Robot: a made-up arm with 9 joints. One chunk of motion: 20 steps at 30 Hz.
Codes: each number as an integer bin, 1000 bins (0 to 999) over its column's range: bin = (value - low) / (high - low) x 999, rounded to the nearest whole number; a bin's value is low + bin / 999 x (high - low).
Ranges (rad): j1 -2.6..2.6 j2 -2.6..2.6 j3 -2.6..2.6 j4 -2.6..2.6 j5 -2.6..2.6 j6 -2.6..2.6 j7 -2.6..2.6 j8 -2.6..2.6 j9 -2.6..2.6
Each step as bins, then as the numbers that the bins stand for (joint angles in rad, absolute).
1 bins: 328 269 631 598 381 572 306 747 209
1 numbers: -0.8927 -1.1998 0.6845 0.5127 -0.6168 0.3774 -1.0072 1.2883 -1.5121
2 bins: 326 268 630 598 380 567 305 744 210
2 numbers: -0.9031 -1.2050 0.6793 0.5127 -0.6220 0.3514 -1.0124 1.2727 -1.5069
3 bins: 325 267 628 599 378 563 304 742 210
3 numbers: -0.9083 -1.2102 0.6689 0.5179 -0.6324 0.3305 -1.0176 1.2623 -1.5069
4 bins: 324 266 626 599 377 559 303 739 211
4 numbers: -0.9135 -1.2154 0.6585 0.5179 -0.6376 0.3097 -1.0228 1.2466 -1.5017
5 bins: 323 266 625 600 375 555 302 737 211
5 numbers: -0.9187 -1.2154 0.6533 0.5231 -0.6480 0.2889 -1.0280 1.2362 -1.5017
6 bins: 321 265 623 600 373 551 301 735 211
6 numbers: -0.9291 -1.2206 0.6428 0.5231 -0.6585 0.2681 -1.0332 1.2258 -1.5017
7 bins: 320 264 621 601 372 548 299 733 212
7 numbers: -0.9343 -1.2258 0.6324 0.5283 -0.6637 0.2525 -1.0436 1.2154 -1.4965
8 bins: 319 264 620 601 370 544 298 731 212
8 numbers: -0.9395 -1.2258 0.6272 0.5283 -0.6741 0.2316 -1.0488 1.2050 -1.4965
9 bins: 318 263 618 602 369 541 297 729 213
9 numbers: -0.9447 -1.2310 0.6168 0.5335 -0.6793 0.2160 -1.0541 1.1946 -1.4913
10 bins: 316 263 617 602 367 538 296 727 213
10 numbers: -0.9552 -1.2310 0.6116 0.5335 -0.6897 0.2004 -1.0593 1.1842 -1.4913
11 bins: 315 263 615 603 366 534 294 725 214
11 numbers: -0.9604 -1.2310 0.6012 0.5387 -0.6949 0.1796 -1.0697 1.1738 -1.4861
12 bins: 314 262 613 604 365 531 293 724 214
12 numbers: -0.9656 -1.2362 0.5908 0.5439 -0.7001 0.1640 -1.0749 1.1686 -1.4861
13 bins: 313 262 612 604 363 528 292 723 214
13 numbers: -0.9708 -1.2362 0.5856 0.5439 -0.7105 0.1483 -1.0801 1.1634 -1.4861
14 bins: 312 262 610 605 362 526 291 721 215
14 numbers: -0.9760 -1.2362 0.5752 0.5491 -0.7157 0.1379 -1.0853 1.1530 -1.4809
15 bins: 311 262 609 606 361 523 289 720 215
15 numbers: -0.9812 -1.2362 0.5700 0.5544 -0.7209 0.1223 -1.0957 1.1477 -1.4809
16 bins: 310 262 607 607 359 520 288 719 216
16 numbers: -0.9864 -1.2362 0.5596 0.5596 -0.7313 0.1067 -1.1009 1.1425 -1.4757
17 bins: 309 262 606 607 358 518 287 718 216
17 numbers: -0.9916 -1.2362 0.5544 0.5596 -0.7365 0.0963 -1.1061 1.1373 -1.4757
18 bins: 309 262 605 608 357 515 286 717 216
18 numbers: -0.9916 -1.2362 0.5491 0.5648 -0.7417 0.0807 -1.1113 1.1321 -1.4757
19 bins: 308 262 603 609 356 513 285 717 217
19 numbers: -0.9968 -1.2362 0.5387 0.5700 -0.7469 0.0703 -1.1165 1.1321 -1.4705
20 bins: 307 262 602 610 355 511 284 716 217
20 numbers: -1.0020 -1.2362 0.5335 0.5752 -0.7522 0.0599 -1.1217 1.1269 -1.4705
